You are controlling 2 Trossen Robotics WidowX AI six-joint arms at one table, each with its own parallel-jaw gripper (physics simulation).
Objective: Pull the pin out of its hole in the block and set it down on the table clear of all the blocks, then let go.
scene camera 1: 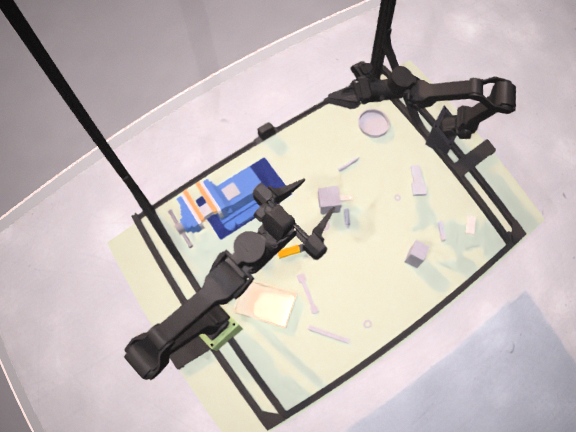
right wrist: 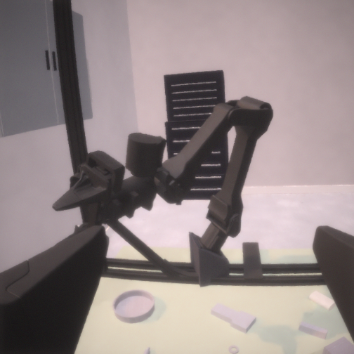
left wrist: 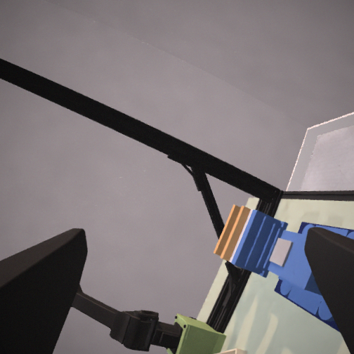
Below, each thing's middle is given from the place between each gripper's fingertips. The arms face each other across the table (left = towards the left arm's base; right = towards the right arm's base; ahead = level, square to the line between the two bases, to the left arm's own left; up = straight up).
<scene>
Right now the tray (scene camera 1: 262, 302) is 30 mm ahead of my right hand, 200 mm to the right of it and 410 mm below it. From my right hand the other things lie so: round dish (scene camera 1: 373, 123): 190 mm behind, 420 mm to the left, 410 mm below.
The round dish lies 31 cm below my left hand, 20 cm to the left of it and 3 cm ahead of it. Round my left hand: tray (42 cm to the right, 30 cm below, 24 cm ahead).
</scene>
